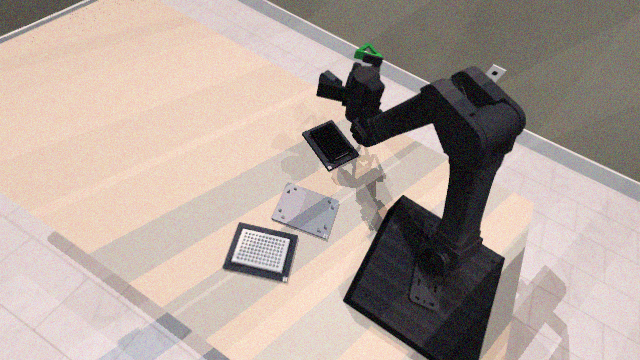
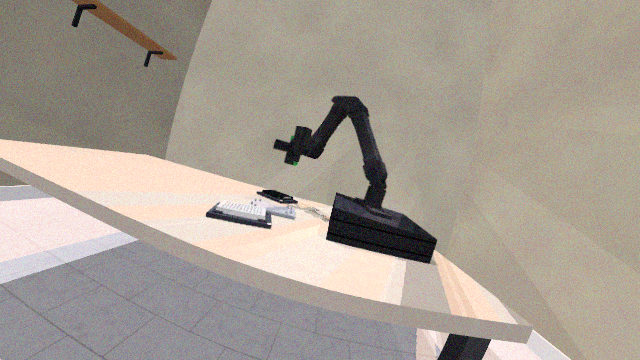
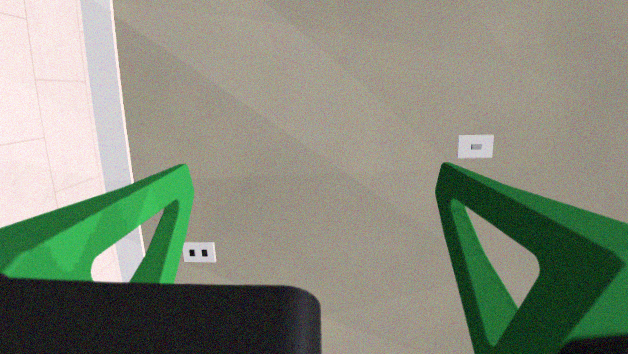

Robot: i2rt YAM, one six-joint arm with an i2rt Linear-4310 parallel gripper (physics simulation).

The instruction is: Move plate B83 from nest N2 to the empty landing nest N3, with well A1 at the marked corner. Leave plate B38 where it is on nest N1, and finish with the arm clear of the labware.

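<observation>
A white well plate (image 1: 262, 251) (image 2: 242, 209) lies on a dark nest (image 1: 231, 266) at the near left of the group. A black plate (image 1: 330, 141) (image 2: 278, 195) lies on another dark nest at the far side. Between them is the empty light grey nest (image 1: 300, 209), with small posts and a pale corner mark. Labels B83, B38 and the nest numbers are not readable, so I cannot tell which plate is which. My gripper (image 3: 314, 177) (image 2: 293, 150) is open and empty, high above the table and apart from both plates, with its green fingers pointing toward the wall.
The arm stands on a black base block (image 1: 385, 280) (image 2: 380, 235) at the right of the nests. The wooden table (image 1: 125, 100) (image 2: 75, 175) has striped shadows across it. Two wall plates (image 3: 199, 252) (image 3: 476, 146) show on the wall. A shelf (image 2: 130, 30) hangs at the upper left.
</observation>
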